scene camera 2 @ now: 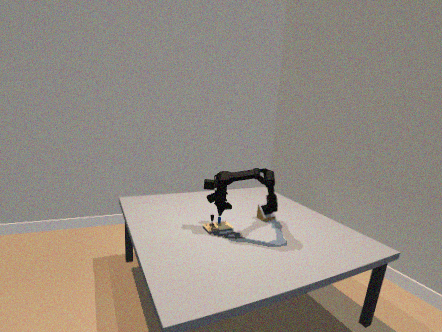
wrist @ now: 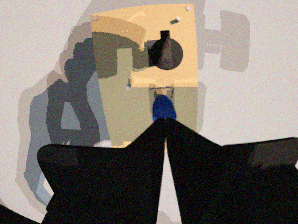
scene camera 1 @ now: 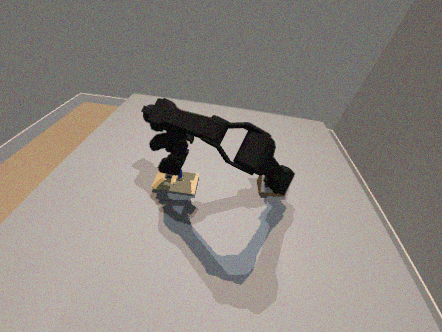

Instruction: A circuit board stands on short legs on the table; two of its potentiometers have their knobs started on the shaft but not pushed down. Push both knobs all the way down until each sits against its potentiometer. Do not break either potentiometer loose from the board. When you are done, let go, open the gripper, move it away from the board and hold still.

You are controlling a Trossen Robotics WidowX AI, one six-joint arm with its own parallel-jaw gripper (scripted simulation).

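Note:
My gripper (scene camera 1: 179, 168), in the wrist view too (wrist: 164, 124): shut, holding nothing.

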